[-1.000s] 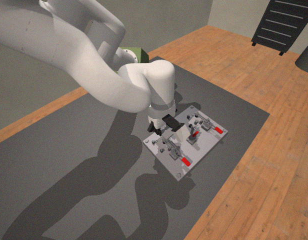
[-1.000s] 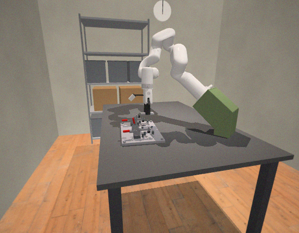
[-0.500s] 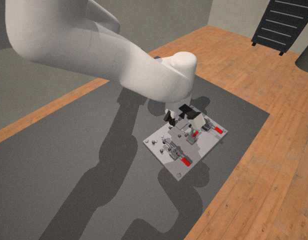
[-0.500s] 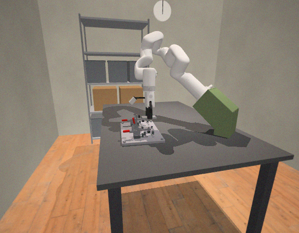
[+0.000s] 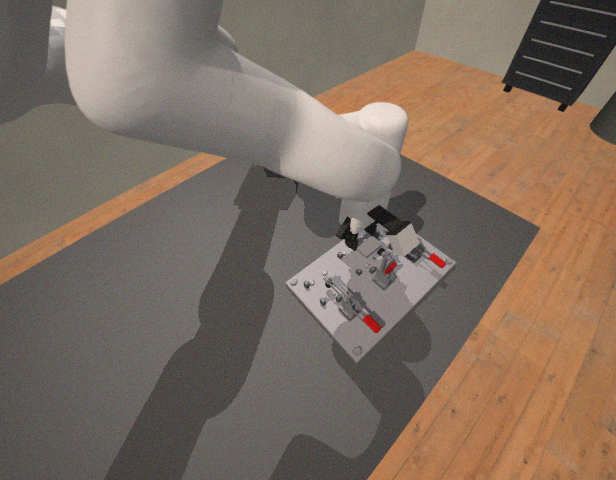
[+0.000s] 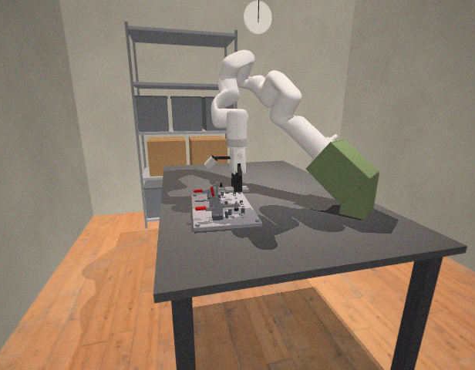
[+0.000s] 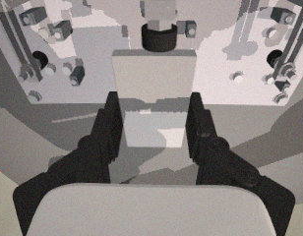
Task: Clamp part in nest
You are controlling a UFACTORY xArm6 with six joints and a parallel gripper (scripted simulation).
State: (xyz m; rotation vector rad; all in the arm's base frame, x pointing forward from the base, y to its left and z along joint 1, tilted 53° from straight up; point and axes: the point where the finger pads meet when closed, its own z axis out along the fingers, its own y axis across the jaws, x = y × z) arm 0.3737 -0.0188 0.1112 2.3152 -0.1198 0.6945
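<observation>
Now: the part 2 cm below my hand. The rest, counted from my hand: fixture plate (9 cm below, 5 cm ahead, 2 cm to the right).
</observation>
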